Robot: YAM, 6 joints.
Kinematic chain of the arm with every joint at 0, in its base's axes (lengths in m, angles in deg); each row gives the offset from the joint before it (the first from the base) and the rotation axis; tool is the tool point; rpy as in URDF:
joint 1: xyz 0 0 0.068 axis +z
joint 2: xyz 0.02 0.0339 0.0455 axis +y
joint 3: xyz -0.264 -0.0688 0 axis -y
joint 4: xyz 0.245 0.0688 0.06 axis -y
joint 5: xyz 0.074 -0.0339 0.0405 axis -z
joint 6: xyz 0.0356 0 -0.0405 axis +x
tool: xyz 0 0 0 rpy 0 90 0
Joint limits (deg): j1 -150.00..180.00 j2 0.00..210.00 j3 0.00..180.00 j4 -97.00..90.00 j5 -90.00..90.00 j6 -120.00..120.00
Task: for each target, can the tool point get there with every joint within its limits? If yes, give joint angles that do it. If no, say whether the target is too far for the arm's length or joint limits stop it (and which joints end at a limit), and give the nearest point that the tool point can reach.
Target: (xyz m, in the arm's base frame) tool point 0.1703 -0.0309 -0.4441
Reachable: no: joint limits stop it (at a limit: joint 2) | nearest point 0.1824 -0.0331 -0.3748 | short by 0.070 m
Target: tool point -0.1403 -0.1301 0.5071
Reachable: yes | joints 46.28 27.25 121.68 -76.53 -18.82 86.97
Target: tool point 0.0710 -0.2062 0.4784
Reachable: yes | joints -70.70 58.98 67.50 14.61 1.79 -72.51
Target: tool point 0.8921 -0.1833 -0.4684
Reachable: no: too far | nearest point 0.5367 -0.1103 -0.2219 | short by 0.439 m
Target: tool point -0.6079 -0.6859 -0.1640
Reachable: no: too far | nearest point -0.4098 -0.4624 -0.0716 | short by 0.313 m
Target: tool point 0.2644 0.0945 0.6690
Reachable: yes | joints 16.92 107.05 145.90 34.90 -22.20 92.45
